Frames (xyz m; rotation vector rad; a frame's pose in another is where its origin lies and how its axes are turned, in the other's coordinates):
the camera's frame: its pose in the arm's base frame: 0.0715 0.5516 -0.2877 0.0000 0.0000 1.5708
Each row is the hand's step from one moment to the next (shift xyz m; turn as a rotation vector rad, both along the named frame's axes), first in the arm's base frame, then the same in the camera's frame.
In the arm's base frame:
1: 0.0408 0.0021 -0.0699 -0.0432 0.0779 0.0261
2: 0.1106 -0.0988 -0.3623 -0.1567 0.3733 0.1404
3: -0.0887 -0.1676 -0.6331 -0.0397 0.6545 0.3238
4: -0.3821 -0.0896 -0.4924 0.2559 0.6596 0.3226
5: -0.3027 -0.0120 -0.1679 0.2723 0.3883 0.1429
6: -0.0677 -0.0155 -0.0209 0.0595 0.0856 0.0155
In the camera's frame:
1: 0.0021 -0.0408 -0.0699 0.0779 0.0432 0.0261
2: -0.0988 -0.1106 -0.3623 0.3733 0.1567 0.1404
3: -0.1676 0.0887 -0.6331 0.6545 0.0397 0.3238
4: -0.0896 0.3821 -0.4924 0.6596 -0.2559 0.3226
5: -0.0120 0.3027 -0.1679 0.3883 -0.2723 0.1429
6: -0.0155 0.0677 -0.0209 0.0856 -0.0595 0.0155

